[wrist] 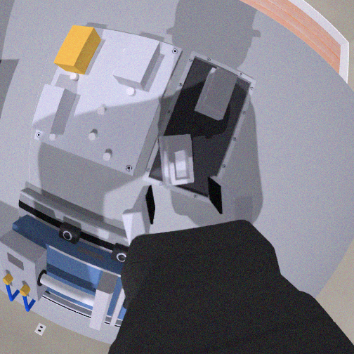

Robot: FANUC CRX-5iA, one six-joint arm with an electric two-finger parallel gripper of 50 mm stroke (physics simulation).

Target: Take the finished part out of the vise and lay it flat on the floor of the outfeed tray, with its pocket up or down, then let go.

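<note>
The outfeed tray (229,145) has a dark floor and a pale rim, right of centre in the wrist view. A grey part (178,159) with its pocket facing up is at the tray's near left corner, close against the rim; whether it lies fully flat is hard to tell. A second grey part (216,94) is at the far end in shadow; no pocket is clear on it. My gripper (180,192) is open and empty, its black fingertips showing just on the near side of the tray. The blue vise (62,260) is at lower left, its right side hidden behind the gripper body.
A pale plate (120,107) left of the tray bears a yellow block (77,50), two pale blocks (137,65) (48,107) and several pegs. A grey control box (22,257) with yellow-and-blue fittings stands at the vise's left end. An orange-and-white curved edge (315,35) is at upper right.
</note>
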